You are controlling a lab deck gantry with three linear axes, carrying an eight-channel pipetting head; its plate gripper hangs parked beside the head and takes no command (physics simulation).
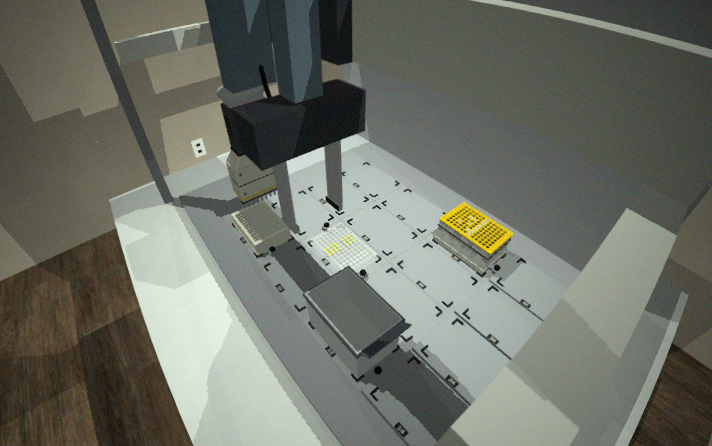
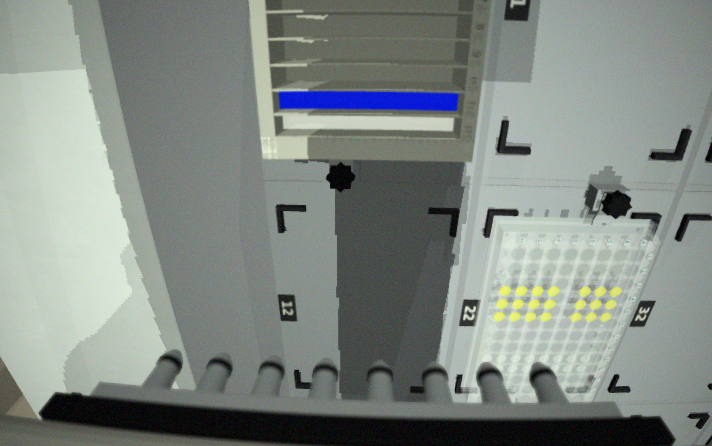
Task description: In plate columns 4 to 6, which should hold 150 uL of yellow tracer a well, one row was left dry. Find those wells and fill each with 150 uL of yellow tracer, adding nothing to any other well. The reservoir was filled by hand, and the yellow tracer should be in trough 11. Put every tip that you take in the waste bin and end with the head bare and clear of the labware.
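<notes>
The reservoir (image 1: 258,229) (image 2: 388,148) holds blue liquid (image 2: 367,100) in the trough beside the label 11; pale liquid (image 2: 367,123) lies in the end trough. No yellow liquid shows in its visible troughs. The plate (image 1: 342,247) (image 2: 564,336) has three columns of yellow wells, with one row uncoloured between four yellow rows on the H side and three on the A side, which is row D. The pipetting head (image 1: 253,181) has bare nozzles (image 2: 379,370) and hangs above the deck by the reservoir's far end. The parked plate gripper (image 1: 313,217) is open and empty.
The waste bin (image 1: 386,344) stands at the front, its inside in shadow. A yellow tip rack (image 1: 475,226) stands on the right side of the deck. Black clamp knobs (image 2: 340,177) (image 2: 615,203) stand near the reservoir and the plate.
</notes>
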